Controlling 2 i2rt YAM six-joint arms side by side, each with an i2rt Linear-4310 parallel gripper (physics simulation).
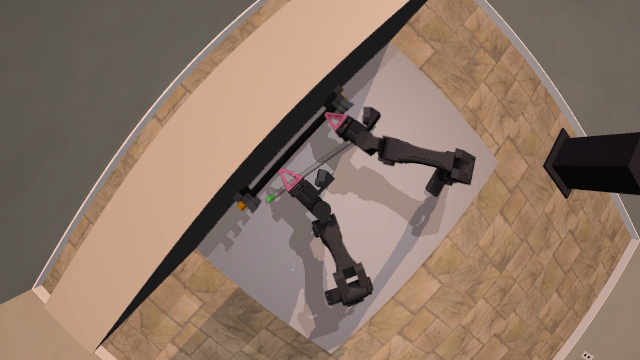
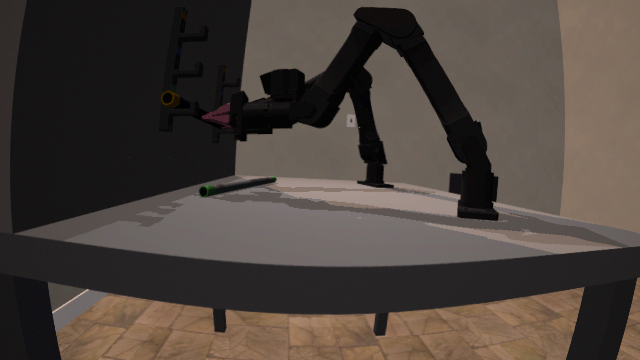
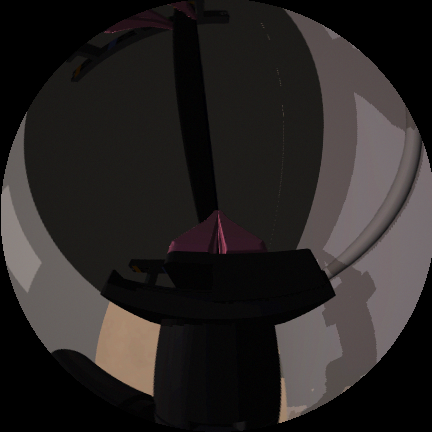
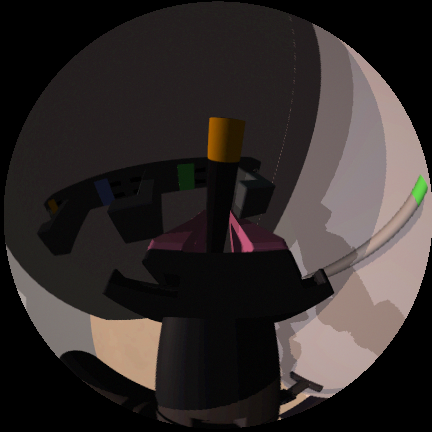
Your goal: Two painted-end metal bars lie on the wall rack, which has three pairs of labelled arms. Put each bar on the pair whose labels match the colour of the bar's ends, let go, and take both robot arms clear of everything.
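Seen in the pictures: left gripper, fingertip midpoint: (image 1: pixel 279 168) (image 2: pixel 202 118) (image 3: pixel 217 214); right gripper, fingertip midpoint: (image 1: pixel 326 114) (image 4: pixel 217 214); left arm's base, link origin: (image 2: pixel 474 211); right arm's base, link origin: (image 1: pixel 441 173) (image 2: pixel 374 185).
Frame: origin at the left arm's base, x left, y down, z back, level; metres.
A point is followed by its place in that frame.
Note:
The orange-ended bar (image 1: pixel 241 205) @[x 0.268, y -0.185, z -0.493 m] (image 2: pixel 176 99) @[x 0.262, y -0.172, z -0.479 m] (image 3: pixel 187 100) @[x 0.014, y -0.174, z -0.621 m] (image 4: pixel 226 140) @[x -0.161, y -0.177, z -0.722 m] lies along the wall at the rack's (image 2: pixel 173 65) (image 4: pixel 167 175) lowest, green-labelled arms; whether it rests on both is unclear. My right gripper (image 1: pixel 325 114) @[x -0.091, y -0.173, z -0.695 m] (image 4: pixel 217 214) @[x -0.091, y -0.173, z -0.695 m] is shut on it near one end. My left gripper (image 1: pixel 280 170) @[x 0.109, y -0.161, z -0.567 m] (image 2: pixel 203 117) @[x 0.109, y -0.161, z -0.567 m] (image 3: pixel 217 214) @[x 0.109, y -0.161, z -0.567 m] is shut and empty, its tips touching or very near the bar. The green-ended bar (image 1: pixel 325 159) @[x -0.063, y -0.020, z -0.549 m] (image 2: pixel 240 186) @[x 0.025, y -0.009, z -0.511 m] (image 3: pixel 400 185) (image 4: pixel 385 232) @[x -0.200, y -0.019, z -0.599 m] lies on the table below both grippers.
The rack's blue label (image 4: pixel 104 192) @[x -0.119, y -0.276, z -0.726 m] and orange label (image 4: pixel 53 206) @[x -0.123, y -0.350, z -0.728 m] sit above its green label (image 4: pixel 186 176) @[x -0.119, y -0.200, z -0.726 m]. The dark wall (image 2: pixel 100 125) @[x 0.424, y -0.110, z -0.439 m] rises behind the rack. Both arms reach over the table (image 1: pixel 390 210) @[x -0.257, y 0.000, z -0.277 m] (image 2: pixel 320 245) @[x 0.356, y 0.000, z -0.152 m]. A black pillar (image 1: pixel 595 165) stands at the right.

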